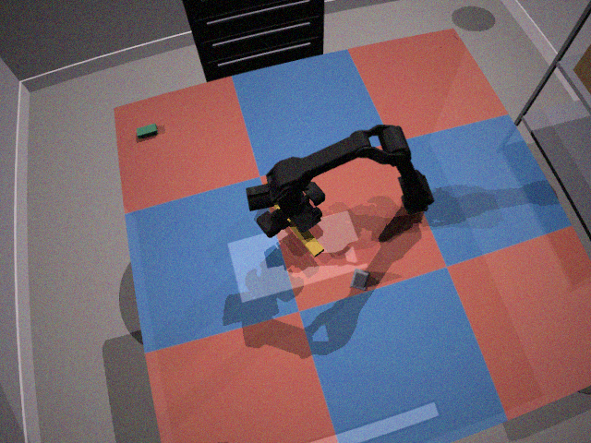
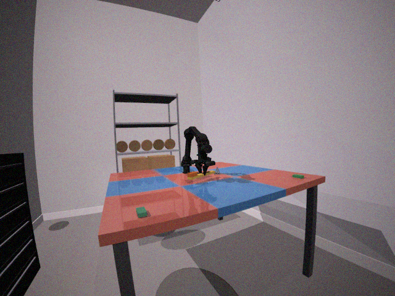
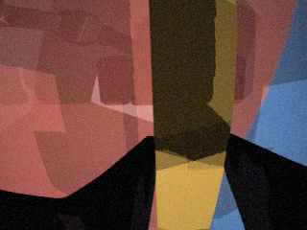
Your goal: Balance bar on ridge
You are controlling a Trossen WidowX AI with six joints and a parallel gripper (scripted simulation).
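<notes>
Now: gripper tip 130 mm past the grey wedge, 200 mm to the right of it and 10 mm above it. Also, from my gripper tip: green block: 370 mm ahead, 470 mm to the right, 30 mm below.
</notes>
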